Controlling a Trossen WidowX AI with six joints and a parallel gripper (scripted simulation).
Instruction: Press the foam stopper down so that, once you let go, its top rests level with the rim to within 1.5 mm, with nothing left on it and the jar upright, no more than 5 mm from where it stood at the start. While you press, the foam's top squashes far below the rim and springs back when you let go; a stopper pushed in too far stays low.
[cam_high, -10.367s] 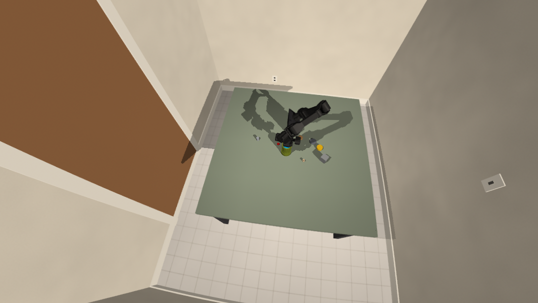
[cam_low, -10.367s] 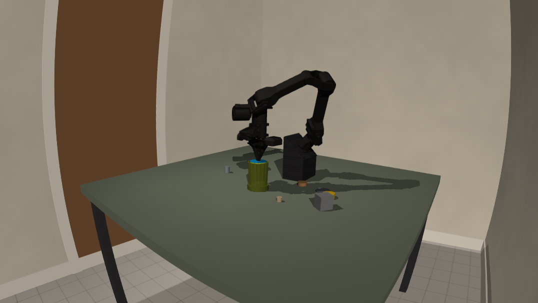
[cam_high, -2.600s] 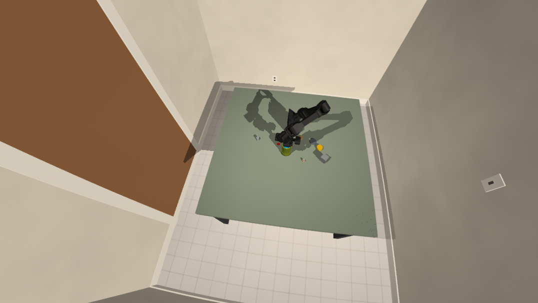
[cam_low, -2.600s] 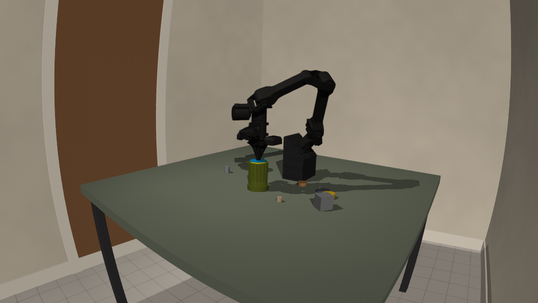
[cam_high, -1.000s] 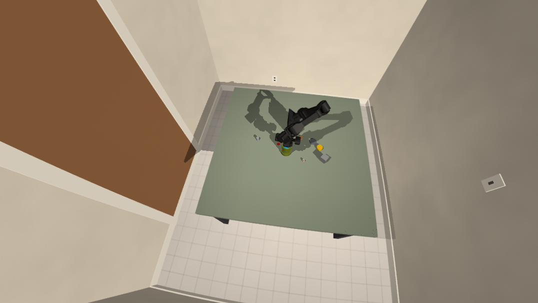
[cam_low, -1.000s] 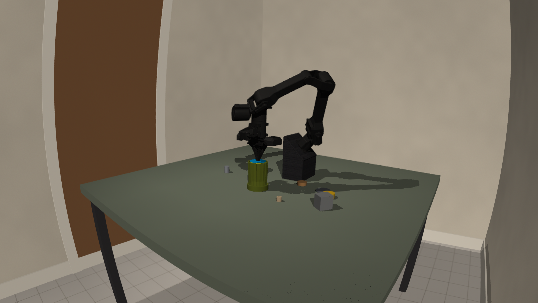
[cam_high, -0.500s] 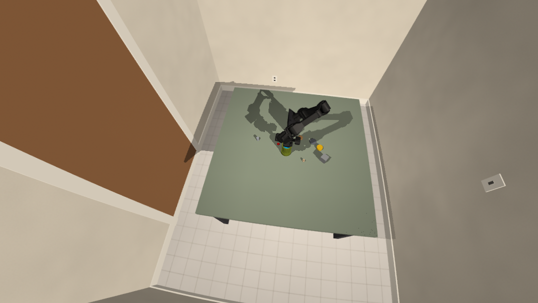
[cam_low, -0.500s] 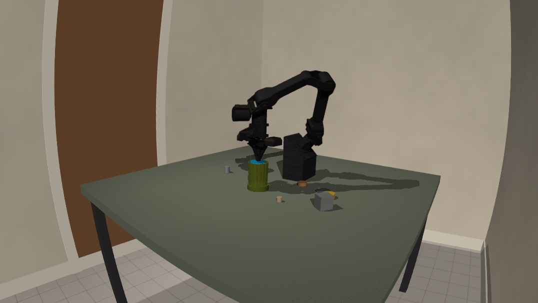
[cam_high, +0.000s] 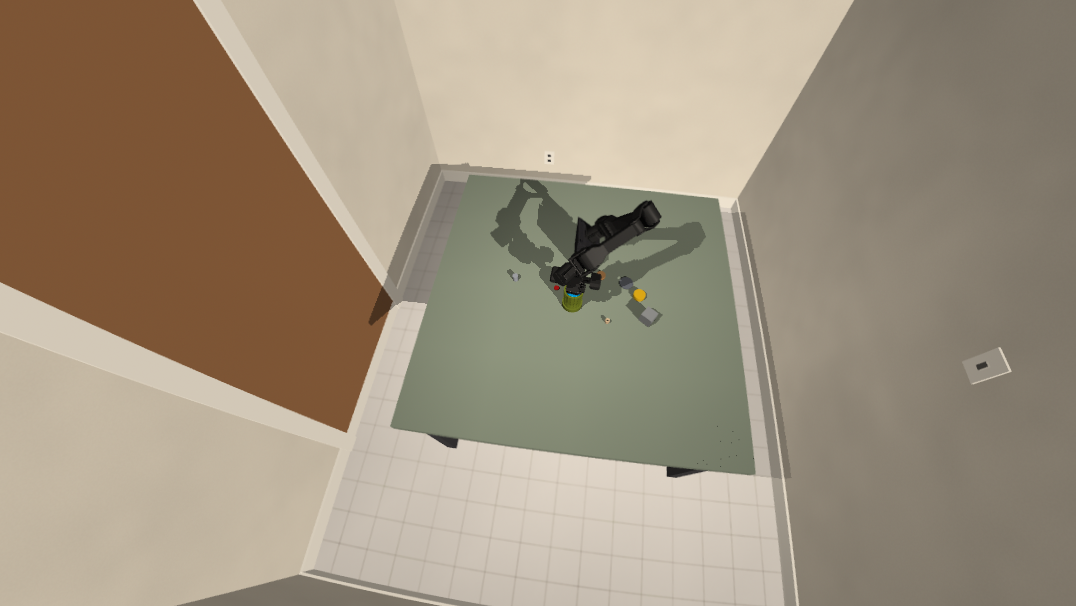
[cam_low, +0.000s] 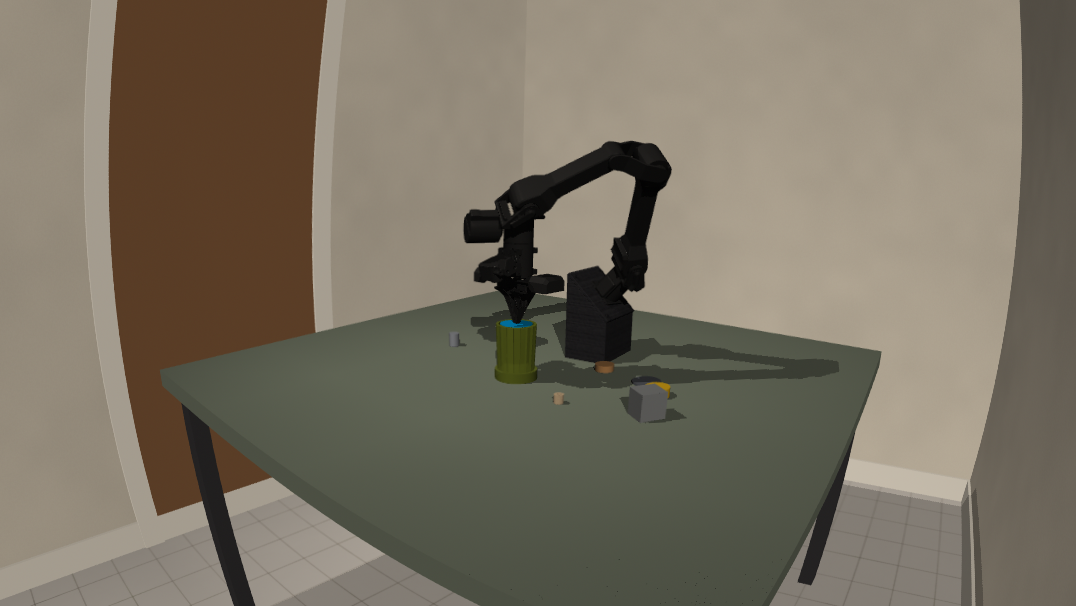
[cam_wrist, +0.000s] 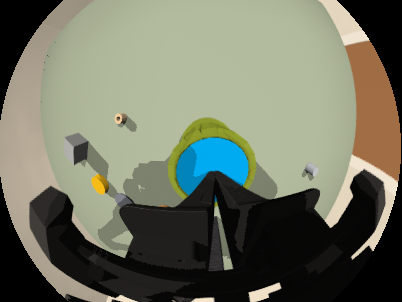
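The blue foam stopper lies 50 mm below my hand. Also, from my hand: brown disc 150 mm behind, 110 mm to the left, 140 mm below; then tan peg 60 mm ahead, 150 mm to the left, 140 mm below; then red dot 60 mm behind, 70 mm to the right, 140 mm below.
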